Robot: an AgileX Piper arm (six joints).
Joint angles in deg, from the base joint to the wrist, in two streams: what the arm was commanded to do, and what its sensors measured. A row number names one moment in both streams.
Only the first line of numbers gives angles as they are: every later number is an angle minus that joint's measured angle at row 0.
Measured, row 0:
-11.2, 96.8, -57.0, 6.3, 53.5, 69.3
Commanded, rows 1 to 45:
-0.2, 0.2, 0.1, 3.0, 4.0, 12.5
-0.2, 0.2, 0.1, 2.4, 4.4, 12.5
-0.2, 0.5, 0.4, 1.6, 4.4, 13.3
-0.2, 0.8, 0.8, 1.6, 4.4, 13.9
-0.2, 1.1, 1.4, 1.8, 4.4, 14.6
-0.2, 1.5, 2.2, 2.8, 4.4, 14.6
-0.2, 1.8, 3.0, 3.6, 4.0, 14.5
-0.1, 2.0, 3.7, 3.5, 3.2, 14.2
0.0, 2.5, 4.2, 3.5, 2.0, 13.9
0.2, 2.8, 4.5, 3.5, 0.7, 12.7
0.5, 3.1, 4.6, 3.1, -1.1, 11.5
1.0, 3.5, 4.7, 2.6, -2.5, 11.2
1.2, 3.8, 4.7, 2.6, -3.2, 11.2
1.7, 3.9, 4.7, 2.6, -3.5, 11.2
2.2, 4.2, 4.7, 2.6, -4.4, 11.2
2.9, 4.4, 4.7, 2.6, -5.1, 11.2
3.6, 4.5, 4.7, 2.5, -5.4, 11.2
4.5, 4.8, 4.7, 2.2, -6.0, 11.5
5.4, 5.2, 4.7, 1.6, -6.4, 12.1
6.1, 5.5, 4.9, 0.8, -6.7, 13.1
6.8, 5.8, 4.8, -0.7, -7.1, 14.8
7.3, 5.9, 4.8, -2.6, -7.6, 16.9
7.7, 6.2, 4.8, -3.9, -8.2, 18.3
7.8, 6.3, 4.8, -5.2, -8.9, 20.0
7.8, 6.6, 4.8, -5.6, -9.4, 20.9
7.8, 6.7, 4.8, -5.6, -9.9, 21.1
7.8, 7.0, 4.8, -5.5, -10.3, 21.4
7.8, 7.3, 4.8, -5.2, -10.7, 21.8
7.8, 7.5, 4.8, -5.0, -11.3, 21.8
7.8, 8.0, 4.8, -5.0, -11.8, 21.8
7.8, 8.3, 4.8, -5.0, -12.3, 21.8
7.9, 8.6, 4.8, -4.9, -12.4, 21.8
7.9, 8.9, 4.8, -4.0, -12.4, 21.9
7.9, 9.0, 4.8, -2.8, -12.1, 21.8
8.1, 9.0, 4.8, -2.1, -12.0, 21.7
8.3, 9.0, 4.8, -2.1, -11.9, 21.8
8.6, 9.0, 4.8, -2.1, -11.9, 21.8
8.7, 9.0, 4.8, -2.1, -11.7, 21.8
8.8, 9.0, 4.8, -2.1, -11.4, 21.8
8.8, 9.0, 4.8, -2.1, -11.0, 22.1
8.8, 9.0, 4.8, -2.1, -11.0, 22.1
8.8, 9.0, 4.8, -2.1, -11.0, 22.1
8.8, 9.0, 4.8, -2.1, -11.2, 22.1
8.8, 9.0, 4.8, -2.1, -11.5, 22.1
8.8, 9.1, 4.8, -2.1, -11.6, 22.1
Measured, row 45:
8.7, 8.9, 4.7, -2.1, -11.7, 21.7
